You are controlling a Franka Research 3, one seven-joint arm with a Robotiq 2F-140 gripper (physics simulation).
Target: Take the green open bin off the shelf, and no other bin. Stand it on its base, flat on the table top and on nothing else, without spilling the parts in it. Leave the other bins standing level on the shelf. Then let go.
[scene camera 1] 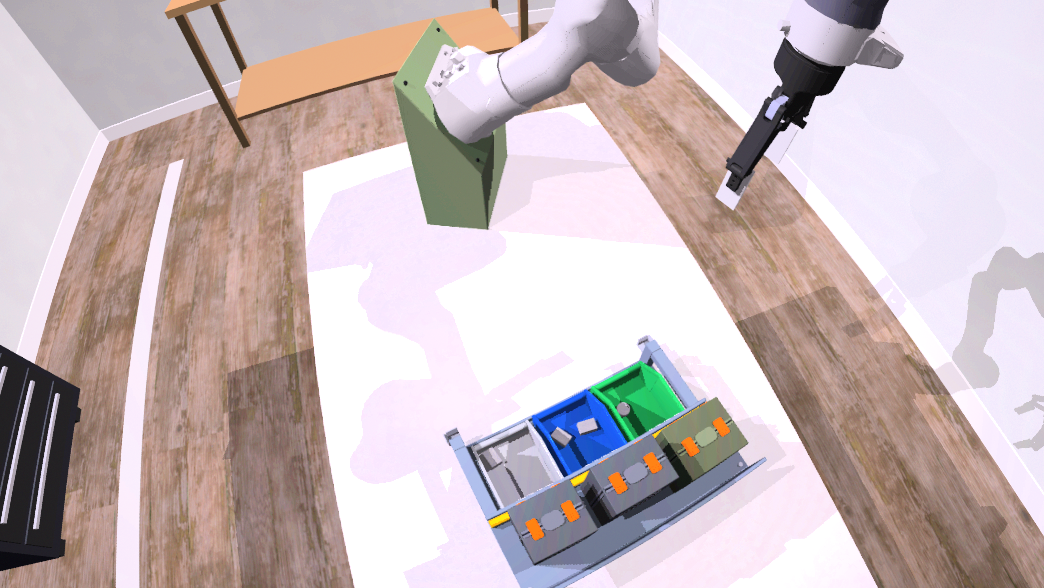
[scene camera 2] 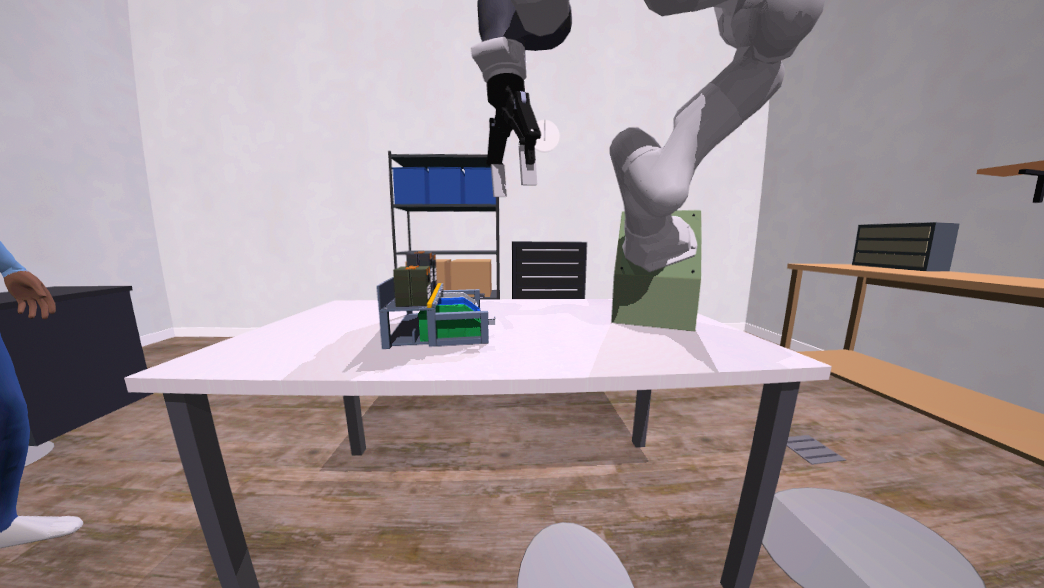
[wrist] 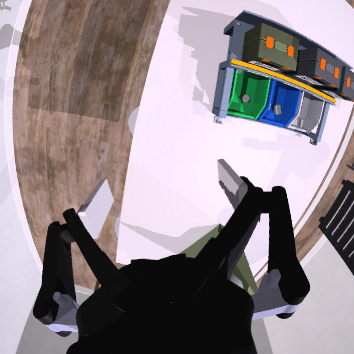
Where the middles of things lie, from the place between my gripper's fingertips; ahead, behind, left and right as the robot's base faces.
Now: hand 310 mm short of the olive case point(scene camera 1: 670, 439), 80 mm to the left of it and 220 mm above it. Also, from my hand: green open bin point(scene camera 1: 651, 400) (210 mm ahead, 130 mm to the right, 330 mm below); light grey bin point(scene camera 1: 528, 466) (320 mm ahead, 320 mm to the right, 330 mm below); blue bin point(scene camera 1: 582, 450) (260 mm ahead, 230 mm to the right, 330 mm below).
